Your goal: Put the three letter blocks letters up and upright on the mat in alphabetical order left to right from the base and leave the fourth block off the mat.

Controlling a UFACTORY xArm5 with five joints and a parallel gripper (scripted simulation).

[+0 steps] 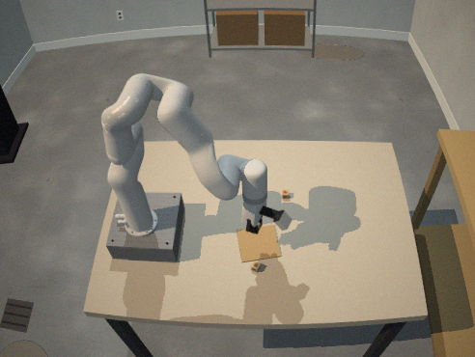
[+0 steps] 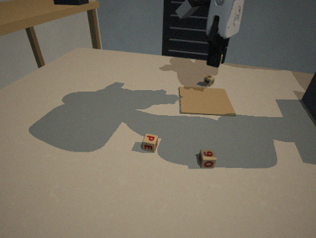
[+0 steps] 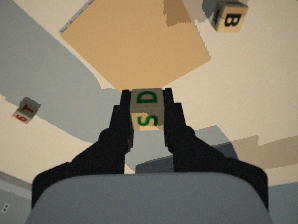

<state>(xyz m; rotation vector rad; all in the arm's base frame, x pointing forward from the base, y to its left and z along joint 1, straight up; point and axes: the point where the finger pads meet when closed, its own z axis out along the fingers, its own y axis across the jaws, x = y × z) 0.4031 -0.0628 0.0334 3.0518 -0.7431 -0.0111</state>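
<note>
The tan mat is 12 cm below my hand, 1 cm to the left of it and 1 cm ahead of it. The rest, counted from my hand: green-marked block 1 cm below; then red-marked block 24 cm to the left, 11 cm below, 2 cm ahead.
</note>
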